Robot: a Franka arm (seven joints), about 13 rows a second.
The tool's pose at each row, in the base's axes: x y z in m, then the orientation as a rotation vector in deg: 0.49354 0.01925 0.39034 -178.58 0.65 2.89; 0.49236 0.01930 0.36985 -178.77 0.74 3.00; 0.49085 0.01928 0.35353 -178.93 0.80 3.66; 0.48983 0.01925 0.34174 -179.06 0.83 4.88; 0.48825 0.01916 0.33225 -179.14 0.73 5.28; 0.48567 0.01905 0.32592 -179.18 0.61 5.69; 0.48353 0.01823 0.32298 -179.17 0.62 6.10; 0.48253 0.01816 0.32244 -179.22 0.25 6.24; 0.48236 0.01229 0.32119 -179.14 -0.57 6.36; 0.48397 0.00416 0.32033 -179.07 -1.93 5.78; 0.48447 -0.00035 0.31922 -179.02 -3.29 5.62; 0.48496 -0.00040 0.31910 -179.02 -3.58 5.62; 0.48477 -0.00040 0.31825 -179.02 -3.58 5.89
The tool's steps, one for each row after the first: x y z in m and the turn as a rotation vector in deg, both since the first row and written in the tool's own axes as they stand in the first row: -0.00051 0.00046 0.02051 -0.19 -0.07 0.06; -0.00149 0.00088 0.03687 -0.36 -0.49 0.11; -0.00213 0.00121 0.04868 -0.53 -1.26 0.14; -0.00340 0.00154 0.05821 -0.62 -1.52 0.08; -0.00577 0.00182 0.06462 -0.67 -1.78 0.01; -0.00781 0.00273 0.06760 -0.68 -2.04 0.02; -0.00879 0.00282 0.06817 -0.74 -2.13 -0.22; -0.00888 0.00872 0.06928 -0.67 -2.22 -0.74; -0.00719 0.01685 0.06989 -0.60 -1.86 -1.62; -0.00662 0.02139 0.07087 -0.58 -1.77 -2.49; -0.00613 0.02144 0.07098 -0.59 -1.77 -2.68; -0.00629 0.02146 0.07183 -0.60 -1.95 -2.67
